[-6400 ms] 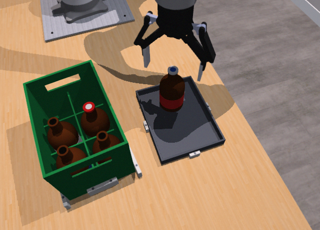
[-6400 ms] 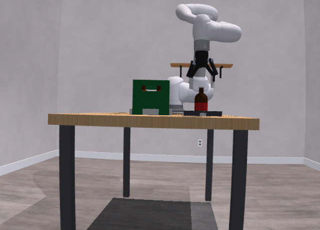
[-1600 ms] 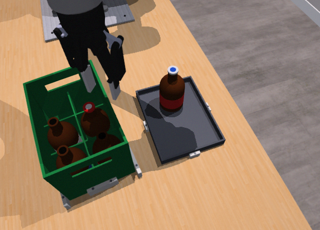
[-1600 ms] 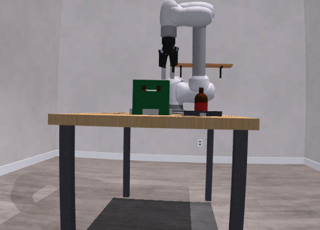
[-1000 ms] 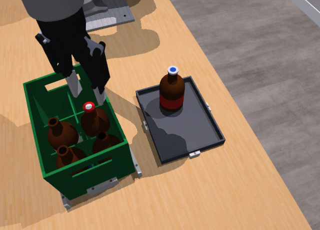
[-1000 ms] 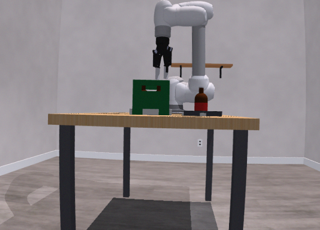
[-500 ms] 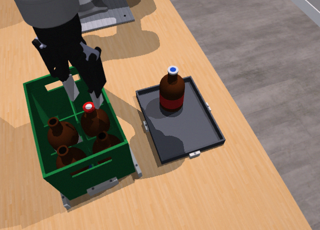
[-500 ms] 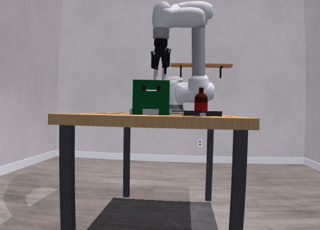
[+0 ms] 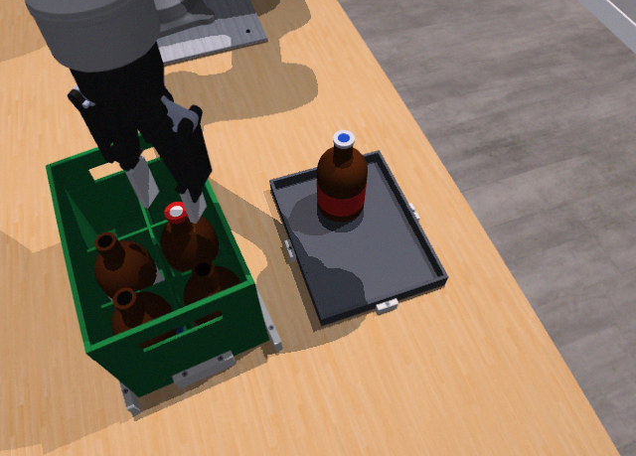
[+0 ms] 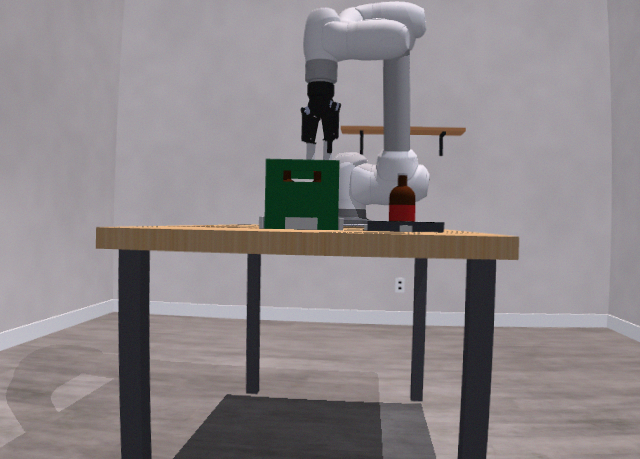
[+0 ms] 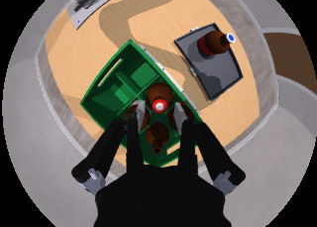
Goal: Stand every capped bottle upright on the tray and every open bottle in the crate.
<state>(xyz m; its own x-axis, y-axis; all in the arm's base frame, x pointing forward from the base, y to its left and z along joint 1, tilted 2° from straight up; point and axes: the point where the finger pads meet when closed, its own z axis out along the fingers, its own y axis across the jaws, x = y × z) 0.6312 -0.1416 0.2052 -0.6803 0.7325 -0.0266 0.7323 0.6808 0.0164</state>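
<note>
The green crate lies 12 cm below my hand and 4 cm to the right of it. Round my hand: dark tray: 23 cm to the left, 19 cm below, 4 cm ahead.
</note>
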